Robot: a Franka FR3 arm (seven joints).
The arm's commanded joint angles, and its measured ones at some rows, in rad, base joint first. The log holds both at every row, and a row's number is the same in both.
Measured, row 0:
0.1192 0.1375 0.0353 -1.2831 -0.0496 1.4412 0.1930
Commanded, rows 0 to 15:
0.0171 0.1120 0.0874 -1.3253 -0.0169 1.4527 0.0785
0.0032 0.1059 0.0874 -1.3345 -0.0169 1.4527 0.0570
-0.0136 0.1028 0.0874 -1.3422 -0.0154 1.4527 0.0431
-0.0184 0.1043 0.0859 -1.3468 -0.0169 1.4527 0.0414
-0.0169 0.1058 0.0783 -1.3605 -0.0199 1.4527 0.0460
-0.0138 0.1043 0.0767 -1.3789 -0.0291 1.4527 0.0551
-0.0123 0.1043 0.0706 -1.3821 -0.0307 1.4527 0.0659
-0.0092 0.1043 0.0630 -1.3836 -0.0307 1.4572 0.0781
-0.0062 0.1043 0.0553 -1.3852 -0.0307 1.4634 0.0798
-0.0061 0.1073 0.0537 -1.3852 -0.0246 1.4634 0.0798
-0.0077 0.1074 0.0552 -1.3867 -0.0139 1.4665 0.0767
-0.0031 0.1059 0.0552 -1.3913 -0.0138 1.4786 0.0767
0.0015 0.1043 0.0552 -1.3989 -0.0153 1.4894 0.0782
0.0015 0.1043 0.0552 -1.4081 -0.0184 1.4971 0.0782
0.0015 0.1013 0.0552 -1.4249 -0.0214 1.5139 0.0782
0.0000 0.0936 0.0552 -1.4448 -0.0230 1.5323 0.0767
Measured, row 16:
0.0063 0.1347 0.0554 -1.3621 -0.0457 1.4713 0.0729
